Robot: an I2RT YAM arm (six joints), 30 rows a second.
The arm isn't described. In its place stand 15 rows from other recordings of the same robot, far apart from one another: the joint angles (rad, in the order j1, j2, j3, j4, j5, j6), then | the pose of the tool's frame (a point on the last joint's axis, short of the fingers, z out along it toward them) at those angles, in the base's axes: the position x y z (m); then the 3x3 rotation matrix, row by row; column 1 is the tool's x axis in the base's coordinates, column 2 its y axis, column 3 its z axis.
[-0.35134, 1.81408, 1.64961, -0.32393, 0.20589, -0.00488] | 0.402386, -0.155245, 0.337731; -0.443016, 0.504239, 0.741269; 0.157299, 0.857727, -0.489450; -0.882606, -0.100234, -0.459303
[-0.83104, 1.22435, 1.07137, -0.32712, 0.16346, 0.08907] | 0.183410, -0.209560, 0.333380; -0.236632, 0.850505, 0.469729; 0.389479, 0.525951, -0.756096; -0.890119, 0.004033, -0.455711
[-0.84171, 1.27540, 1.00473, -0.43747, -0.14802, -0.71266] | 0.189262, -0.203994, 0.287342; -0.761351, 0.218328, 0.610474; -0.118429, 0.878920, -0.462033; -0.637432, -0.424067, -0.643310
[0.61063, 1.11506, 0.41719, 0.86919, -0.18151, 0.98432] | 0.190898, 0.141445, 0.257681; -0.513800, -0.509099, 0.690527; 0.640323, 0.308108, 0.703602; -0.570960, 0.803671, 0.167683
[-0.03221, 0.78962, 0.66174, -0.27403, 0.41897, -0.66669] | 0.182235, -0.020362, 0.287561; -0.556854, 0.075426, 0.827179; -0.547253, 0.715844, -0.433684; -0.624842, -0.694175, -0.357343
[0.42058, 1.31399, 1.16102, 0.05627, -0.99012, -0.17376] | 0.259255, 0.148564, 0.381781; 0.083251, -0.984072, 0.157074; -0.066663, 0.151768, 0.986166; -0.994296, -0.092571, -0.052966
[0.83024, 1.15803, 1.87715, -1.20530, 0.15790, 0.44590] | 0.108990, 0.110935, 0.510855; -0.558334, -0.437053, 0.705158; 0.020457, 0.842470, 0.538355; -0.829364, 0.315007, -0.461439
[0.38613, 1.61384, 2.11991, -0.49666, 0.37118, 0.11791] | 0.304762, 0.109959, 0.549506; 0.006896, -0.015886, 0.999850; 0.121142, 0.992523, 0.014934; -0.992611, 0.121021, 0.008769
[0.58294, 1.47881, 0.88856, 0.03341, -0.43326, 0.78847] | 0.261378, 0.190250, 0.233689; -0.876440, -0.248997, 0.412133; 0.193181, 0.602180, 0.774636; -0.441060, 0.758538, -0.479673
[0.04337, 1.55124, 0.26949, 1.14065, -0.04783, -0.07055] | 0.250343, 0.012568, 0.144310; -0.133764, -0.100278, 0.985927; -0.076282, 0.992958, 0.090643; -0.988073, -0.063084, -0.140471
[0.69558, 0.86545, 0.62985, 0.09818, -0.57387, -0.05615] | 0.144224, 0.145568, 0.301428; -0.051626, -0.955412, 0.290728; -0.104489, 0.294686, 0.949864; -0.993185, 0.018660, -0.115043
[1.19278, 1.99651, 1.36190, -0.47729, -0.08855, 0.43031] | 0.148536, 0.382570, 0.158869; -0.692941, -0.716469, 0.080655; -0.619112, 0.648619, 0.442712; -0.369503, 0.256839, -0.893029
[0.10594, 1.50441, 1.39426, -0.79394, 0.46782, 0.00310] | 0.317923, 0.017664, 0.326500; -0.780886, 0.185341, 0.596545; -0.080255, 0.917290, -0.390049; -0.619497, -0.352459, -0.701425
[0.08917, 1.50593, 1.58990, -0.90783, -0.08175, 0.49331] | 0.314856, 0.031069, 0.376949; -0.711915, 0.219251, 0.667163; 0.410195, 0.900933, 0.141634; -0.570016, 0.374498, -0.731323
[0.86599, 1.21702, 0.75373, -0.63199, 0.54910, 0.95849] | 0.158181, 0.157300, 0.212551; -0.736098, 0.186882, 0.650564; 0.211940, 0.976435, -0.040687; -0.642838, 0.107931, -0.758360
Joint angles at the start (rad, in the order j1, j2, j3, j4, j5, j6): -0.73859 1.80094 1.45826 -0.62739 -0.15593 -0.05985
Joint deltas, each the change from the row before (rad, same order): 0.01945 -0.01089 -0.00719 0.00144 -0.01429 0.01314; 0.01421 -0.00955 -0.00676 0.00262 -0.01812 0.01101; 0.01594 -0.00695 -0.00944 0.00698 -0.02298 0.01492; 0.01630 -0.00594 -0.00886 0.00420 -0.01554 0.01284; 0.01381 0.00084 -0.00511 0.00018 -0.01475 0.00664; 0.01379 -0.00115 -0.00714 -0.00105 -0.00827 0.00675; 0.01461 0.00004 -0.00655 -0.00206 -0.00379 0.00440; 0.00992 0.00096 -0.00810 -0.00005 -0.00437 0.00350; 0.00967 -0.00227 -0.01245 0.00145 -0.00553 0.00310; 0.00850 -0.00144 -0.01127 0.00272 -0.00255 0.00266; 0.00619 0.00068 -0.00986 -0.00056 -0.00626 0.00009; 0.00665 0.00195 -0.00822 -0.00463 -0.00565 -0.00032; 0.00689 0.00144 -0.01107 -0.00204 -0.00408 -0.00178; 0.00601 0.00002 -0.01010 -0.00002 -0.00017 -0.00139
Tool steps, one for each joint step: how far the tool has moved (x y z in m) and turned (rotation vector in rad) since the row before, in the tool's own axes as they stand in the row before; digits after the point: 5 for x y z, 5 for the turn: 0.00044 0.00851 -0.00172 -0.02516 -0.00382 -0.00350; 0.00048 0.00653 -0.00149 -0.02609 -0.00432 -0.00143; 0.00106 0.00710 0.00020 -0.03209 -0.00272 0.00125; 0.00142 0.00687 0.00064 -0.02498 0.00128 -0.00042; 0.00155 0.00545 0.00236 -0.02275 0.00813 -0.00300; 0.00209 0.00524 0.00206 -0.01612 0.00962 -0.00252; 0.00220 0.00526 0.00250 -0.01195 0.01147 -0.00512; 0.00244 0.00334 0.00272 -0.00977 0.01101 -0.00216; 0.00320 0.00334 0.00233 -0.01069 0.01068 -0.00245; 0.00280 0.00275 0.00233 -0.00701 0.00886 -0.00237; 0.00293 0.00188 0.00261 -0.00934 0.01227 -0.00200; 0.00303 0.00195 0.00281 -0.00884 0.01595 -0.00175; 0.00348 0.00185 0.00319 -0.00733 0.01575 -0.00345; 0.00286 0.00159 0.00244 -0.00300 0.01124 -0.00356
